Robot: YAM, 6 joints.
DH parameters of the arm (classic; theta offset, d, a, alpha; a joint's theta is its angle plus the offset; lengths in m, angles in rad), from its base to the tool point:
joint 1: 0 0.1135 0.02 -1.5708
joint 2: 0 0 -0.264 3.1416
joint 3: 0.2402 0 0.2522 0
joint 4: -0.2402 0 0.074 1.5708
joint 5: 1.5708 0 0 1.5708
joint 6: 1.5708 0.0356 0 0
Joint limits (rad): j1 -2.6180..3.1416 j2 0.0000..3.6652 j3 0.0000..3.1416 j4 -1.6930..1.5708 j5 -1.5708..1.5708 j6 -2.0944..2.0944
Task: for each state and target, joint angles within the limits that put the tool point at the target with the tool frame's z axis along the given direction. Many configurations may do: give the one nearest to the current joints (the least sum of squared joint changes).
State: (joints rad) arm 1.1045 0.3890 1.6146 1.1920 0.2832 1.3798
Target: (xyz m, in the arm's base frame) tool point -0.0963 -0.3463 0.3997 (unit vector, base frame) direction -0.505 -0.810 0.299
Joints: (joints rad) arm 1.3289 0.0020 1.3830 1.4423 -0.3007 1.3798
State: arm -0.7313 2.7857 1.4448 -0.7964 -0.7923 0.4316
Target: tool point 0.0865 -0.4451 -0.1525 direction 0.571 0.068 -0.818
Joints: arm -1.4240 3.0464 1.9650 -0.4696 -0.6125 0.4316
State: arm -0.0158 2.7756 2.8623 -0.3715 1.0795 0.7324
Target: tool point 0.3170 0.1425 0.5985 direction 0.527 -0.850 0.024
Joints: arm 0.5250 2.2296 3.1297 -0.2257 1.5324 0.7324
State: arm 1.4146 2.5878 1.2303 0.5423 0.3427 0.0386
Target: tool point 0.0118 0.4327 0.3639 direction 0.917 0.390 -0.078
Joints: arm 1.6206 1.8609 1.6864 -0.0486 1.2102 0.0386
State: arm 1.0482 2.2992 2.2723 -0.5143 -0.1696 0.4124
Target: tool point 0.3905 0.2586 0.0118 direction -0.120 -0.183 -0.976
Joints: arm 0.5914 2.7163 2.0536 -1.1118 0.0851 0.4124
